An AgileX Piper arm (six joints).
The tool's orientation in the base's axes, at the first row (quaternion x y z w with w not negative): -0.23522, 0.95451, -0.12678, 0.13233
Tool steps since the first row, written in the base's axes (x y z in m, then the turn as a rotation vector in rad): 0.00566, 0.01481, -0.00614, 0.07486, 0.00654, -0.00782; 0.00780, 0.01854, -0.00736, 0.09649, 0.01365, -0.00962; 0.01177, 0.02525, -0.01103, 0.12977, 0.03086, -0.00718; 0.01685, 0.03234, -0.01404, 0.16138, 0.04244, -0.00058
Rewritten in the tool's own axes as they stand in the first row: -0.01080, 0.01221, 0.00483, -0.06560, -0.02312, 0.02949; -0.01419, 0.01489, 0.00597, -0.08716, -0.02546, 0.03665; -0.02011, 0.02011, 0.00943, -0.12437, -0.02528, 0.04167; -0.02729, 0.02499, 0.01254, -0.15824, -0.03050, 0.04330
